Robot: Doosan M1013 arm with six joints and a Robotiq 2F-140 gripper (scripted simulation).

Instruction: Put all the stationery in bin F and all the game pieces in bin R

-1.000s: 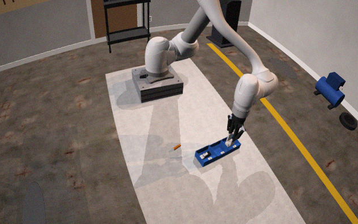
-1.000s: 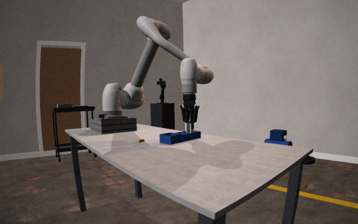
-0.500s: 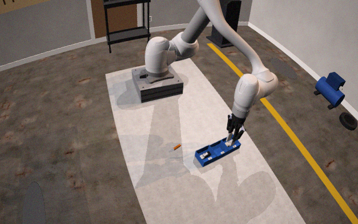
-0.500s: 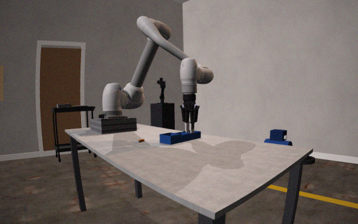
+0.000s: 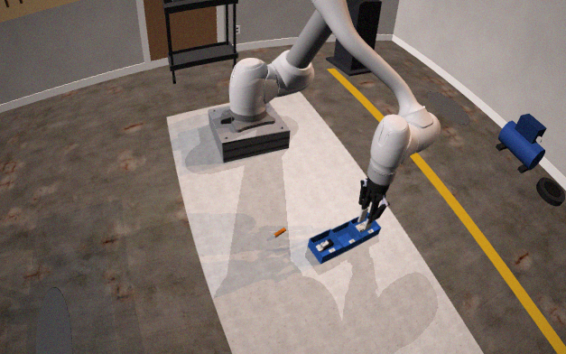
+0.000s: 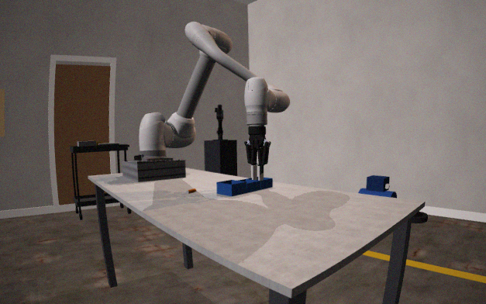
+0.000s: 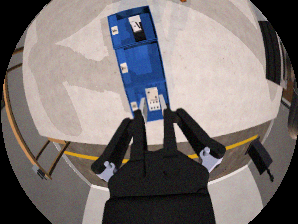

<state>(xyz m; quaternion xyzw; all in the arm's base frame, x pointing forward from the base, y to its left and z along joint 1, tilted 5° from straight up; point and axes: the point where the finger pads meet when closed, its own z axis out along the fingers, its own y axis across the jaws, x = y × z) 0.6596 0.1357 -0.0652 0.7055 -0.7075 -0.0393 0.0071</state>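
My gripper is now 50 mm above the white domino tile. From my hand the other things lie so: orange cylinder 270 mm to the right, 120 mm behind, 60 mm below; then grey-white piece 170 mm to the right, 40 mm below; then black piece 170 mm to the right, 50 mm below.
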